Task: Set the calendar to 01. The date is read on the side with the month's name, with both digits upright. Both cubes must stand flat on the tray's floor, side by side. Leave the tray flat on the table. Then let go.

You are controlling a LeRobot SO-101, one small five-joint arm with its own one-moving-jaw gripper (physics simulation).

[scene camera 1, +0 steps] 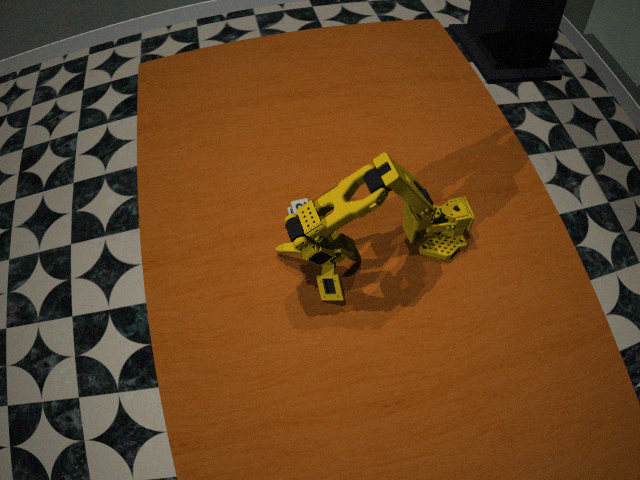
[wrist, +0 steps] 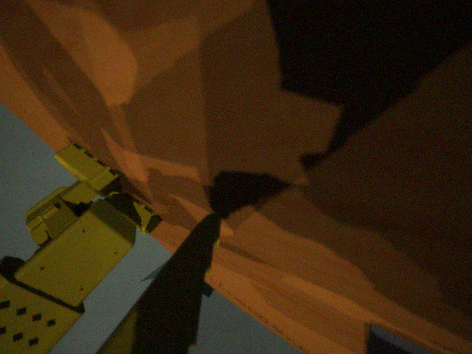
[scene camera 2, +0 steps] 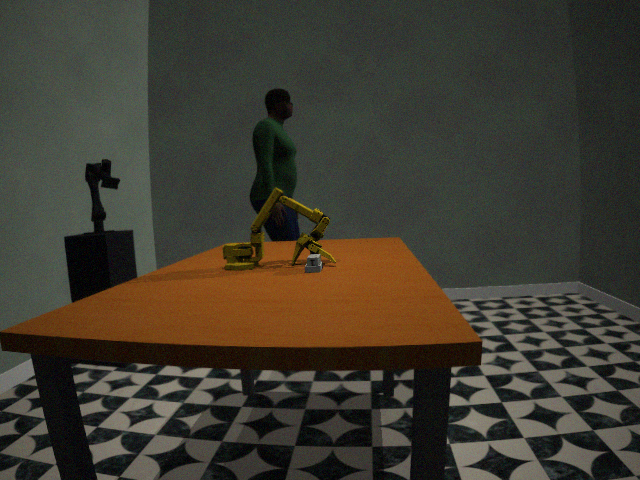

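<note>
The small pale tray (scene camera 2: 313,269) lies on the table in scene camera 2, seen nearly end-on. A light grey cube (scene camera 2: 313,258) with a dark mark stands in it; a second cube cannot be made out. In scene camera 1, part of a white cube (scene camera 1: 299,204) with a black mark shows beside the wrist; the arm hides the rest. The digits and month name cannot be read. My gripper (scene camera 2: 314,262) is wide open and empty, its jaws spread low over the table behind the tray. In the wrist view one jaw shows; tray and cubes do not.
The yellow arm's base (scene camera 1: 443,245) (scene camera 2: 240,258) stands on the orange wooden table (scene camera 1: 361,387) (scene camera 2: 232,310). A person in green (scene camera 2: 275,155) stands behind the table. A dark pedestal (scene camera 2: 100,263) with a black arm (scene camera 2: 96,198) stands off to its left.
</note>
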